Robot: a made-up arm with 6 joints.
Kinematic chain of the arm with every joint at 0, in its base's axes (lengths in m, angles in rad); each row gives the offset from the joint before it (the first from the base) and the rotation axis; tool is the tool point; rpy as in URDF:
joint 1: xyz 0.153 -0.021 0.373 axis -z
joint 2: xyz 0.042 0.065 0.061 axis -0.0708 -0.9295 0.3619
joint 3: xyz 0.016 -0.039 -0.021 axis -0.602 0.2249 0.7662
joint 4: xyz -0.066 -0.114 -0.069 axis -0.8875 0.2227 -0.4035
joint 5: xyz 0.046 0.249 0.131 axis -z
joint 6: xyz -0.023 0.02 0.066 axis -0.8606 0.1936 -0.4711
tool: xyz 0.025 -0.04 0.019 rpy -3.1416 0 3.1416
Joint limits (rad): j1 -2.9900..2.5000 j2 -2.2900..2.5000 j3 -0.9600..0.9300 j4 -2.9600..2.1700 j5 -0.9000..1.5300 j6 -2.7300..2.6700
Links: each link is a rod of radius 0.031 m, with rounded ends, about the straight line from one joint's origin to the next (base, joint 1, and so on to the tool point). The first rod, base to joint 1, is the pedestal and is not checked.
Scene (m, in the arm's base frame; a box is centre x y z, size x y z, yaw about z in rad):
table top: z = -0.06
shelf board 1: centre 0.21 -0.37 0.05 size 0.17 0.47 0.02 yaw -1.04
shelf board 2: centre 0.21 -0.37 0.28 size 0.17 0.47 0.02 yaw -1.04
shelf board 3: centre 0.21 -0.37 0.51 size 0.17 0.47 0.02 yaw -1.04
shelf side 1: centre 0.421 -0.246 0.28 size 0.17 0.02 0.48 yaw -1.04
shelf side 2: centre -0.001 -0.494 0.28 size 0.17 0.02 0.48 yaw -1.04
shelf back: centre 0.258 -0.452 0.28 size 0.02 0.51 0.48 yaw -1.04
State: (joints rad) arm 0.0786 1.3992 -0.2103 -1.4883 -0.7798 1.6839
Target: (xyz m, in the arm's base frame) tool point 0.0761 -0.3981 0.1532
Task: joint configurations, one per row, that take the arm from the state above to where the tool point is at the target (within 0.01 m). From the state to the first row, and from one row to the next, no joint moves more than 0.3 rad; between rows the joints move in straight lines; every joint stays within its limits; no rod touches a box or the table.
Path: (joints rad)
1: -0.0012 1.4156 -0.2083 -1.2069 -0.7943 1.6446
2: -0.0811 1.4319 -0.2062 -0.9256 -0.8088 1.6054
3: 0.1423 1.3075 -0.4283 -1.1939 -0.7738 1.6858
4: 0.3656 1.1830 -0.6504 -1.4622 -0.7387 1.7663
5: 0.5889 1.0585 -0.8725 -1.7305 -0.7037 1.8467
6: 0.6352 1.0580 -0.8099 -1.9311 -0.6900 1.8644
7: 0.6815 1.0575 -0.7473 -2.1318 -0.6762 1.8822
8: 0.7278 1.0570 -0.6847 -2.3324 -0.6625 1.8999

